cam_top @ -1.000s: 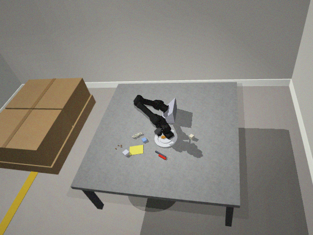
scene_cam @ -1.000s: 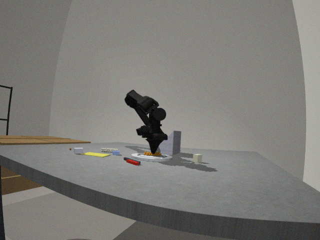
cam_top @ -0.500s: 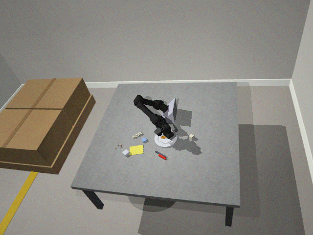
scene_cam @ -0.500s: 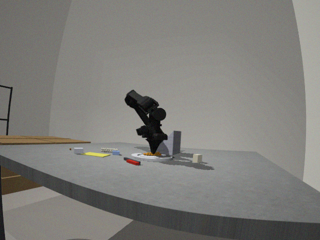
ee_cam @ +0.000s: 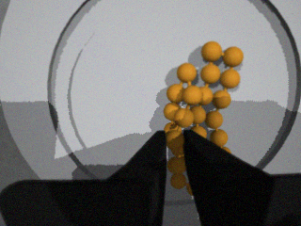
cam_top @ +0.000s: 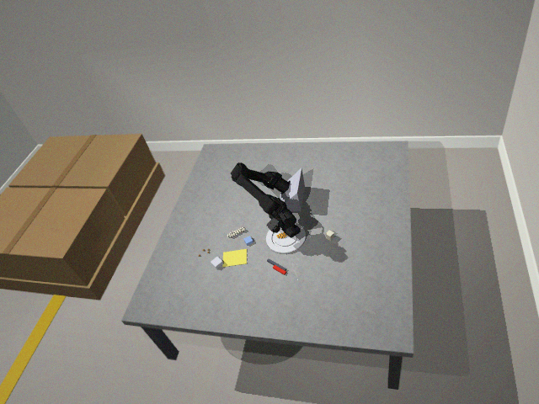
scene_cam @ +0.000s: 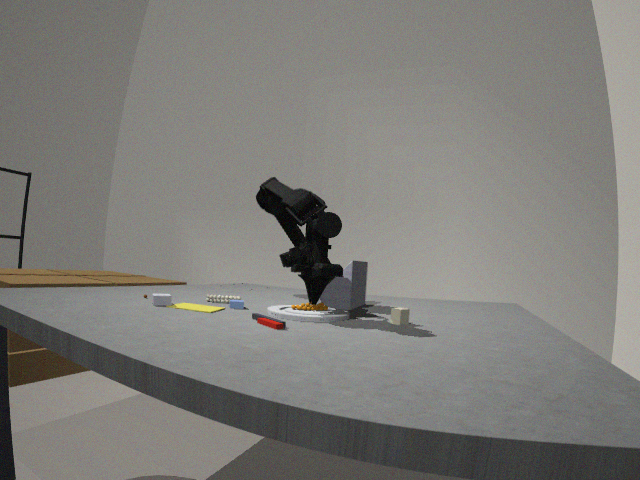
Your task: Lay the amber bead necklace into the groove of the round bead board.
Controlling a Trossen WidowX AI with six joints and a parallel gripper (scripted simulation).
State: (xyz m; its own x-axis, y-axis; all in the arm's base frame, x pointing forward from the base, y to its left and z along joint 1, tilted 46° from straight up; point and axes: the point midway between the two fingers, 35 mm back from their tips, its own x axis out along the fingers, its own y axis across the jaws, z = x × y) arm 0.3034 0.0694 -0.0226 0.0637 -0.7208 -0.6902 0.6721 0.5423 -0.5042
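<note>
The round bead board is 10 mm ahead of my gripper tip, 10 mm to the right of it and 20 mm below it. Round my gripper tip: blue cube: 50 mm ahead, 190 mm to the right, 20 mm below; then cream cube: 10 mm behind, 210 mm to the left, 10 mm below; then red-handled tool: 190 mm ahead, 10 mm to the right, 20 mm below.
</note>
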